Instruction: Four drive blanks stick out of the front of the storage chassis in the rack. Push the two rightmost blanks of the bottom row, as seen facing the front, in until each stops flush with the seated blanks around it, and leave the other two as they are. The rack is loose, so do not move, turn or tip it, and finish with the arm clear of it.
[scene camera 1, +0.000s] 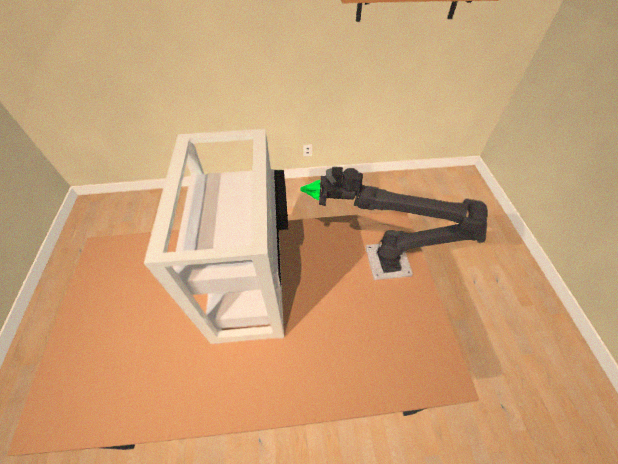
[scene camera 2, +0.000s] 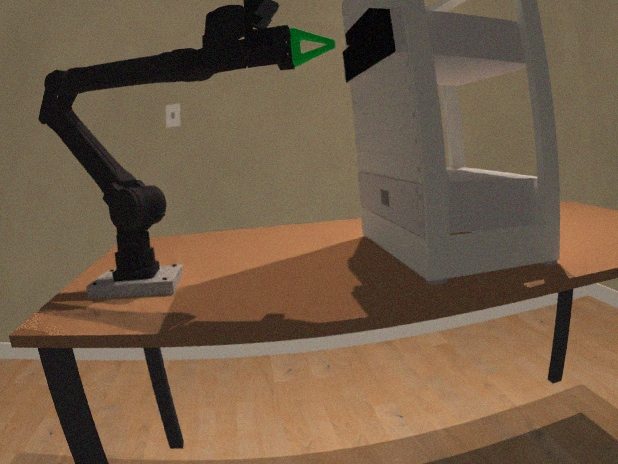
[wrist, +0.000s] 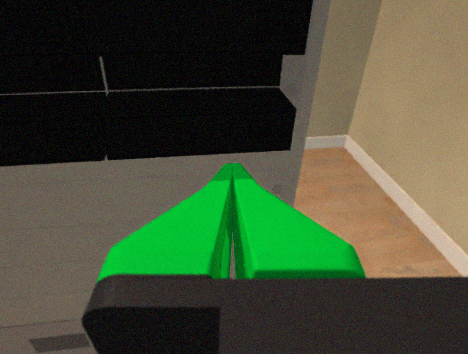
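Seen in the pictures: gripper, fingertip midpoint: (scene camera 1: 300, 188) (scene camera 2: 334, 43) (wrist: 232, 176); arm's base, origin of the base link: (scene camera 1: 388, 260) (scene camera 2: 137, 274).
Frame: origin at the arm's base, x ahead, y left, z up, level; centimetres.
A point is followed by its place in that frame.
My gripper (scene camera 1: 301, 189) @[x 39.1, y -13.5, z 39.1 cm] (scene camera 2: 334, 44) @[x 39.1, y -13.5, z 39.1 cm] (wrist: 232, 176) @[x 39.1, y -13.5, z 39.1 cm] has green fingers; it is shut and empty. The tips point at the rack front, a short gap away. Black drive blanks (scene camera 1: 281, 200) @[x 46.9, y -2.9, z 45.2 cm] (scene camera 2: 372, 42) @[x 44.6, y -17.7, z 38.5 cm] stick out of the chassis high on the white rack (scene camera 1: 261, 200) @[x 52.4, y 11.0, z 60.9 cm] (scene camera 2: 545, 130) @[x 76.0, y -23.1, z 23.4 cm]. In the wrist view, the rightmost bottom-row blank (wrist: 200, 122) @[x 44.8, y -12.9, z 38.9 cm] sticks out, with a bottom-row blank (wrist: 50, 130) @[x 45.1, y -5.0, z 38.9 cm] at its left across a thin seam. The upper black blanks (wrist: 200, 25) @[x 44.8, y -13.0, z 43.9 cm] overhang them. The fingertips appear just below the rightmost bottom blank. The upper blanks' seams are too dark to tell.
The rack stands upright on the orange-brown table (scene camera 1: 350, 360) @[x 27.2, y 40.8, z -1.9 cm] (scene camera 2: 260, 260) @[x 25.7, y 12.4, z -1.9 cm]. Grey panels (wrist: 125, 215) @[x 50.1, y -6.9, z 28.3 cm] lie below the blanks. The arm's base plate (scene camera 1: 372, 270) @[x 8.9, y 4.0, z -0.2 cm] (scene camera 2: 135, 289) @[x 1.1, y -9.7, z -0.6 cm] is on the table in front of the rack. A wall (wrist: 425, 90) shows beyond the rack's right side.
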